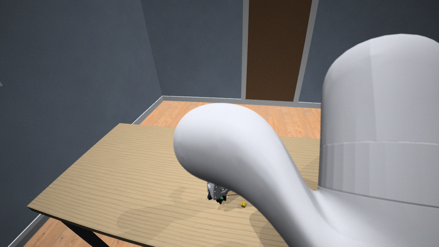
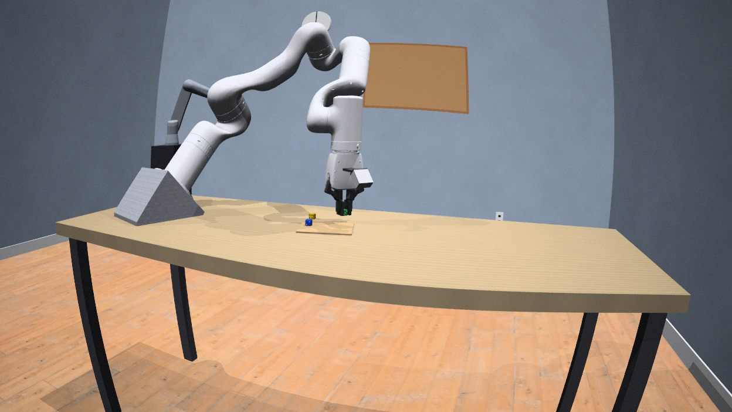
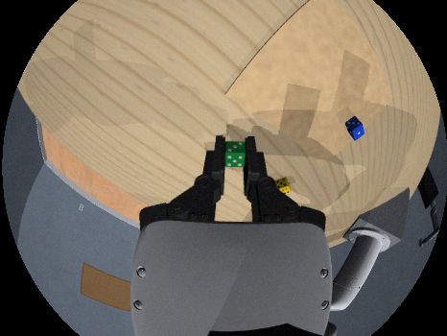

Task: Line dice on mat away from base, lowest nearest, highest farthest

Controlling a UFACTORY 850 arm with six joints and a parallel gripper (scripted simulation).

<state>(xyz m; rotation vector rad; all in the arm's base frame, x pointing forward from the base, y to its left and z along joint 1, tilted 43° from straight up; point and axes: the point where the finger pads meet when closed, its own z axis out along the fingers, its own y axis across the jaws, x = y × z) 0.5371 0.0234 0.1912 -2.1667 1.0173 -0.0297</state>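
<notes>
My hand is 11 cm to the left of the tan mat, 4 cm above it and 1 cm past it. Round my hand: yellow die (9 cm behind, 3 cm below); then blue die (11 cm to the right, 6 cm behind, 3 cm below); then green die (1 cm below).
</notes>
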